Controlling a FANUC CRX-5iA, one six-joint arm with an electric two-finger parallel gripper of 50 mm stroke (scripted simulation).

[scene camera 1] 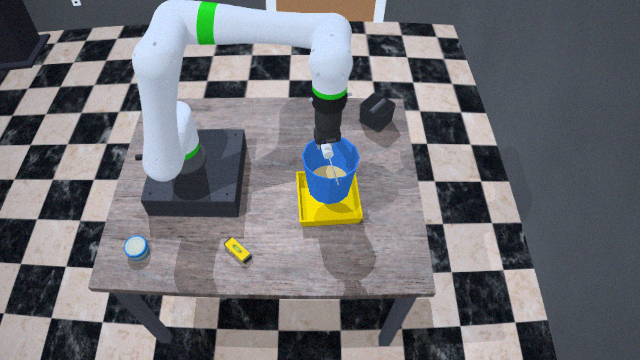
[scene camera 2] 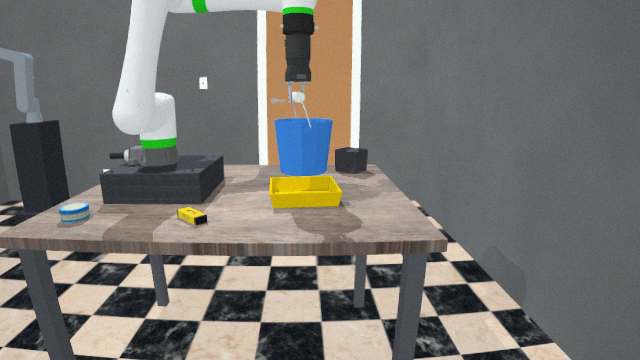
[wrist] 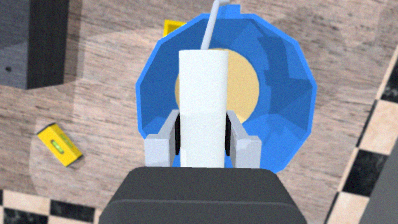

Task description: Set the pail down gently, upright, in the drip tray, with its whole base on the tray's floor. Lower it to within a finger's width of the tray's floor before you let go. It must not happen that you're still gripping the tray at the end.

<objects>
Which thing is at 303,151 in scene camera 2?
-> A blue pail.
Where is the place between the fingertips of my gripper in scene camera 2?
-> At 296,102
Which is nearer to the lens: the yellow drip tray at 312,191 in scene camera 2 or the black box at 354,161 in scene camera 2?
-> The yellow drip tray.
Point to a blue pail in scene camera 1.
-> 322,185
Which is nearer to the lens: the yellow drip tray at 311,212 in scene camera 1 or the black box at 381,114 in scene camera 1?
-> The yellow drip tray.
</objects>
